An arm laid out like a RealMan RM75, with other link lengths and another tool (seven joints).
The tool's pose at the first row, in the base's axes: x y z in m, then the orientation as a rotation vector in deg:
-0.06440 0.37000 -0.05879 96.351 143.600 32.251
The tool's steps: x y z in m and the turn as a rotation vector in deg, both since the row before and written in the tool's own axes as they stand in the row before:
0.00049 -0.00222 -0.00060 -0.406 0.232 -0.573
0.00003 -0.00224 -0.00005 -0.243 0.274 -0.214
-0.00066 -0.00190 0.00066 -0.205 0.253 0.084
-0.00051 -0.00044 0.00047 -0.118 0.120 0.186
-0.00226 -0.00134 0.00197 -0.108 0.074 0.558
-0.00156 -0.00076 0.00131 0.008 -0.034 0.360
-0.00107 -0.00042 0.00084 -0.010 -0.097 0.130
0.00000 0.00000 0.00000 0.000 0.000 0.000
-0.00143 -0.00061 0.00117 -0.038 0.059 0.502
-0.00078 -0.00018 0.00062 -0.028 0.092 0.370
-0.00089 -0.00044 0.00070 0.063 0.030 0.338
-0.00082 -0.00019 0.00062 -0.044 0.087 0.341
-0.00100 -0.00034 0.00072 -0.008 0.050 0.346
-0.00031 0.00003 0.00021 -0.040 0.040 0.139
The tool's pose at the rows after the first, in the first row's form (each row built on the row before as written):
-0.06670 0.36955 -0.05891 95.473 143.871 32.898
-0.06868 0.36880 -0.05963 95.138 144.034 33.428
-0.06989 0.36773 -0.06100 95.215 144.005 33.921
-0.06994 0.36725 -0.06167 95.443 143.876 34.192
-0.06965 0.36532 -0.06431 96.172 143.466 34.439
-0.06934 0.36403 -0.06603 96.657 143.200 34.428
-0.06906 0.36316 -0.06712 96.817 143.037 34.354
-0.06906 0.36316 -0.06712 96.817 143.037 34.354
-0.06872 0.36200 -0.06864 97.489 142.699 34.500
-0.06841 0.36141 -0.06940 97.990 142.481 34.656
-0.06827 0.36066 -0.07035 98.471 142.308 34.643
-0.06796 0.36003 -0.07113 98.926 142.091 34.809
-0.06770 0.35922 -0.07208 99.395 141.871 34.897
-0.06750 0.35901 -0.07232 99.573 141.768 34.994

